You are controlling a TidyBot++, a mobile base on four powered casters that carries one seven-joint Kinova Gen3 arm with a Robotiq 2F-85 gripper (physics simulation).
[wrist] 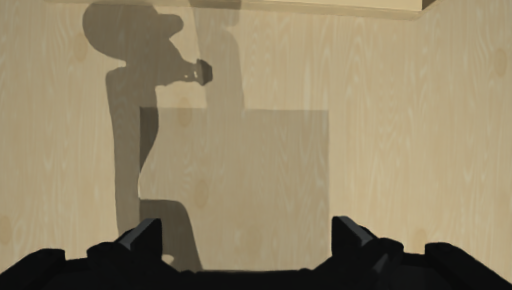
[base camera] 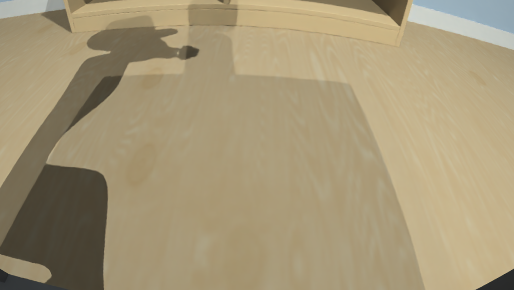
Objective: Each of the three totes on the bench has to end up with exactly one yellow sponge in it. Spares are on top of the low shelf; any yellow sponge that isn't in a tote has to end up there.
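Places are measured from the arm's base along level axes (x ahead, y left, z up), in millimetres.
Where they show: gripper, between the fingertips: [wrist: 247, 236].
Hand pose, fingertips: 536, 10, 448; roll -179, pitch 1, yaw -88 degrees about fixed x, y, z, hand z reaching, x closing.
Each offset is from my fingertips to the top centre of the thing, as dx, dy, dz. "*": to the spot under its first point. Level surfaces: height alone.
My gripper [wrist: 247, 236] is open, with its two fingers wide apart and no object between them; it points down over the wooden floor in front of the low shelf. The low shelf [base camera: 300, 26] [wrist: 350, 4] shows by its bottom part at the top of the base camera view, and by a strip of its base at the top edge of the wrist view. Its top board is out of both views. No yellow sponge, tote or bench shows in either view.
The shelf's right side panel @[* +444, -526, -744] [base camera: 406, 22] stands in front of the blue wall [base camera: 465, 12] and its white skirting board @[* +838, -1105, -817] [base camera: 460, 29]. Shadows of the arm and base lie across the floor @[dz -844] [base camera: 450, 150] [wrist: 425, 125] and reach the shelf.
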